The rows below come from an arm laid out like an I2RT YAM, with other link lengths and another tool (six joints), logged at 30 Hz.
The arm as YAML. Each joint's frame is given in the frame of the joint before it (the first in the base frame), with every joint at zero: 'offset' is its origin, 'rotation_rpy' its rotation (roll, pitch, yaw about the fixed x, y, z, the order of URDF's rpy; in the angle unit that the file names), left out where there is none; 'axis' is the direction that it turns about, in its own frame. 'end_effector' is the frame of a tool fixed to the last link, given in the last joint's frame.
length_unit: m
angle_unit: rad
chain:
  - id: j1
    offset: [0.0, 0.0, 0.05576]
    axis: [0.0, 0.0, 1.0]
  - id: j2
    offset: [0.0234, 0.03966, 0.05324]
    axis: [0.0, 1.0, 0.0]
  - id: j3
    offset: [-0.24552, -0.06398, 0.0]
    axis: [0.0, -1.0, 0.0]
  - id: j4
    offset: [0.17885, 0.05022, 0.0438]
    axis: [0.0, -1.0, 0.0]
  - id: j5
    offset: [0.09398, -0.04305, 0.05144]
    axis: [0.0, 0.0, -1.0]
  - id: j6
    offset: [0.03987, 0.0, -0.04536]
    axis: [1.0, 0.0, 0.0]
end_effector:
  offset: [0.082, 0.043, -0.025]
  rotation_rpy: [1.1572, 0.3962, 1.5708]
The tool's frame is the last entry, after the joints.
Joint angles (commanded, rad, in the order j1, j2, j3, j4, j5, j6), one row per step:
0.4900 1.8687 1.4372 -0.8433 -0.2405 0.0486
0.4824 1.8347 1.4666 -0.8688 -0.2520 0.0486
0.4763 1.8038 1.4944 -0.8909 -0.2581 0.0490
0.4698 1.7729 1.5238 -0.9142 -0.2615 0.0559
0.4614 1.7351 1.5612 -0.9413 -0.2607 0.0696
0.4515 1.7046 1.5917 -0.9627 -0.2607 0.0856
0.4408 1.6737 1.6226 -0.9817 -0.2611 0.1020
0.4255 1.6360 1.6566 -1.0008 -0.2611 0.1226
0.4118 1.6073 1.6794 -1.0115 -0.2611 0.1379
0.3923 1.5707 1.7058 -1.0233 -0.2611 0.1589
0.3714 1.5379 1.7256 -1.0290 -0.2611 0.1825
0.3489 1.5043 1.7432 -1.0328 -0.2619 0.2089
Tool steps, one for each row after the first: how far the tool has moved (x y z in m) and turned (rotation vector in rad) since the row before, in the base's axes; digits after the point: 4 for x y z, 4 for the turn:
0.0018 -0.0004 0.0164 0.0274 -0.0284 -0.0040
0.0015 -0.0007 0.0150 0.0220 -0.0297 -0.0044
0.0013 -0.0011 0.0154 0.0211 -0.0288 -0.0114
0.0016 -0.0020 0.0191 0.0243 -0.0377 -0.0208
0.0013 -0.0025 0.0158 0.0220 -0.0287 -0.0236
0.0010 -0.0029 0.0163 0.0240 -0.0313 -0.0243
0.0007 -0.0046 0.0192 0.0295 -0.0384 -0.0321
0.0004 -0.0043 0.0142 0.0227 -0.0302 -0.0258
-0.0001 -0.0063 0.0175 0.0293 -0.0373 -0.0356
0.0001 -0.0065 0.0152 0.0289 -0.0324 -0.0382
-0.0006 -0.0070 0.0152 0.0312 -0.0316 -0.0406

